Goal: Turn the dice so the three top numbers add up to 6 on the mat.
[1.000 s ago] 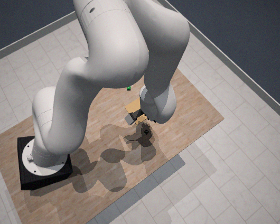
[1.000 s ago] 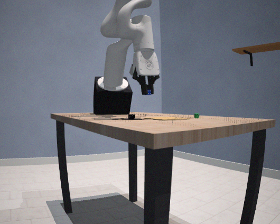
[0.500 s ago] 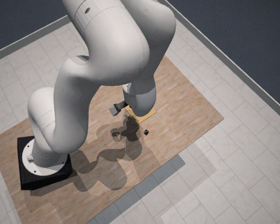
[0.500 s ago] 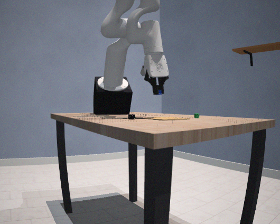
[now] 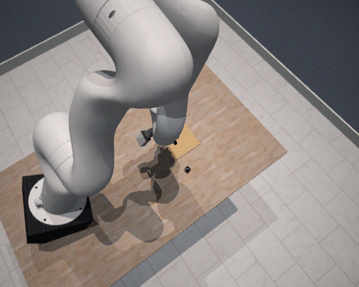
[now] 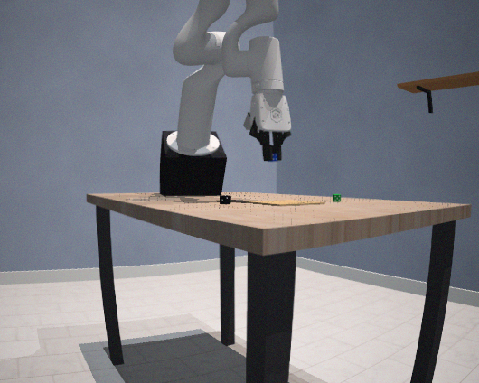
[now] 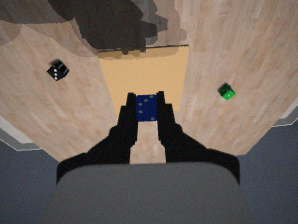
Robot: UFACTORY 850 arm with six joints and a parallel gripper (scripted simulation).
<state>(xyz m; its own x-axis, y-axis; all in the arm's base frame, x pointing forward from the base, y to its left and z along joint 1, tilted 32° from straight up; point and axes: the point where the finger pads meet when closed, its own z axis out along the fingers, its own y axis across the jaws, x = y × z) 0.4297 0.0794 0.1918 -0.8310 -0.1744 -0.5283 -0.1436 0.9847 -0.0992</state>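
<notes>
My hand is 12 cm above the tan mat, 5 cm short of it and 1 cm to the right of it. Round my hand: blue die 1 cm below; black die 13 cm to the right, 12 cm below, 2 cm ahead; green die 17 cm to the left, 12 cm below, 5 cm ahead.
</notes>
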